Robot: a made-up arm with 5 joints. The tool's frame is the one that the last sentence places.
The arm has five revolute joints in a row. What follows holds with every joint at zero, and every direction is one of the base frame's.
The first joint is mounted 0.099 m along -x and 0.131 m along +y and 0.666 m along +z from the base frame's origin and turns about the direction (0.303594, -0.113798, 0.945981).
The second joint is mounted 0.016 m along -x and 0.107 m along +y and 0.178 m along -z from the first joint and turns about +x.
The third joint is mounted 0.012 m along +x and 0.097 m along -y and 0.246 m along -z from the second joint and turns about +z.
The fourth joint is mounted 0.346 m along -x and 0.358 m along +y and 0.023 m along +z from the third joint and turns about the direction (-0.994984, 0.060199, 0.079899).
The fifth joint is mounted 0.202 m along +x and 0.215 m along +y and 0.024 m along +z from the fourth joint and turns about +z.
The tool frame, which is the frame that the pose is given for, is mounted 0.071 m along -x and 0.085 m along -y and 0.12 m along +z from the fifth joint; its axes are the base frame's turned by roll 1.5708, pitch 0 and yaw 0 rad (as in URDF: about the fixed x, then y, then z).
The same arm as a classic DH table. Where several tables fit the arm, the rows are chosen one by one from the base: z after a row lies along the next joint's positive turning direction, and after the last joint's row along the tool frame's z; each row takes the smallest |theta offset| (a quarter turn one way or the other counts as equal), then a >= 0, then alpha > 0; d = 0 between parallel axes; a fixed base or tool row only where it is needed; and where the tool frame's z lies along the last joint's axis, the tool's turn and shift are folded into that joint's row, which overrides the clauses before.
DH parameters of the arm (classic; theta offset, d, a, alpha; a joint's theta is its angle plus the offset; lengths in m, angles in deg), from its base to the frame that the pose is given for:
base (fixed): 69.45 1.0706 0.0879 18.92
joint 1: 21.62 -0.6266 0.0850 72.33
joint 2: -6.86 0.0564 -0.0970 -90.00
joint 3: -3.46 -0.2524 0.3365 -85.42
joint 4: 0.00 0.1789 0.2268 85.42
joint 5: -86.54 0.1591 -0.0710 90.00
tool (fixed): 0.00 0.0850 0.0000 0.00

